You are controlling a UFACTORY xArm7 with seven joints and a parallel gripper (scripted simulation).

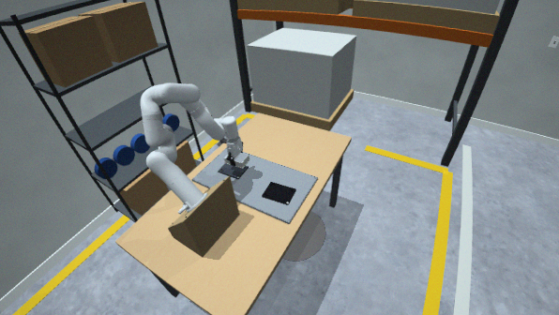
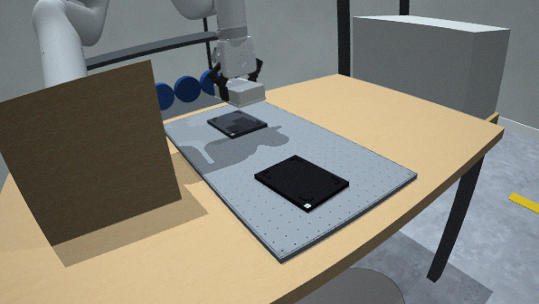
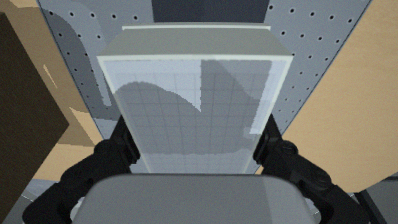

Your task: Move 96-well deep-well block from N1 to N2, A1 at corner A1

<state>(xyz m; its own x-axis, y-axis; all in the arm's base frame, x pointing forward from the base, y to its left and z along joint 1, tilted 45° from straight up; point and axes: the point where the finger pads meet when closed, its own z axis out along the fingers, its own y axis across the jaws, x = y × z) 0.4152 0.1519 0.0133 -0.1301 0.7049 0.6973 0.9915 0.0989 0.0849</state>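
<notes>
Now: the black nest N2 310 mm to the right of my hand, 110 mm below it and 20 mm behind it. The rest, counted from my hand: white deep-well block: right at my hand; then nest N1: 110 mm below, 60 mm to the left; then small white corner mark: 390 mm to the right, 110 mm below, 70 mm behind.
</notes>
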